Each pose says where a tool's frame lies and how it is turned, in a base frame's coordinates. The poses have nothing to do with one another.
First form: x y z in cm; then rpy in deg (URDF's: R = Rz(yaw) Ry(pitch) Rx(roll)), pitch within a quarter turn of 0, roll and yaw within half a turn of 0.
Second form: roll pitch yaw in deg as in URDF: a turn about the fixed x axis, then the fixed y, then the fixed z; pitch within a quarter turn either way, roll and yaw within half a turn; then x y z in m. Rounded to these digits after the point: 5 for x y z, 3 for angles.
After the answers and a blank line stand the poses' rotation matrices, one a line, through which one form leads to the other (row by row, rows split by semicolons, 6 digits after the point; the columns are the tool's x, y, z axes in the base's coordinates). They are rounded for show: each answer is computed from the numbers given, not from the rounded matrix.
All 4 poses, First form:
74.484 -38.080 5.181 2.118 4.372 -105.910
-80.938 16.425 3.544 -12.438 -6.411 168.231
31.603 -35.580 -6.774 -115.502 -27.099 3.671
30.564 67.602 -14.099 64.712 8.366 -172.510
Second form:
2.118 4.372 -105.910 0.74484 -0.38080 0.05181
-12.438 -6.411 168.231 -0.80938 0.16425 0.03544
-115.502 -27.099 3.671 0.31603 -0.35580 -0.06774
64.712 8.366 -172.510 0.30564 0.67602 -0.14099

-0.273329 0.960264 -0.056425; -0.958895 -0.276649 -0.063130; -0.076232 0.036850 0.996409
-0.972856 -0.222723 0.062816; 0.202691 -0.951096 -0.233096; 0.111660 -0.214036 0.970423
0.888394 0.437870 0.137933; 0.056998 -0.403335 0.913276; 0.455529 -0.803487 -0.383278
-0.980917 -0.074748 -0.179483; -0.128966 -0.440672 0.888356; -0.145496 0.894551 0.422623

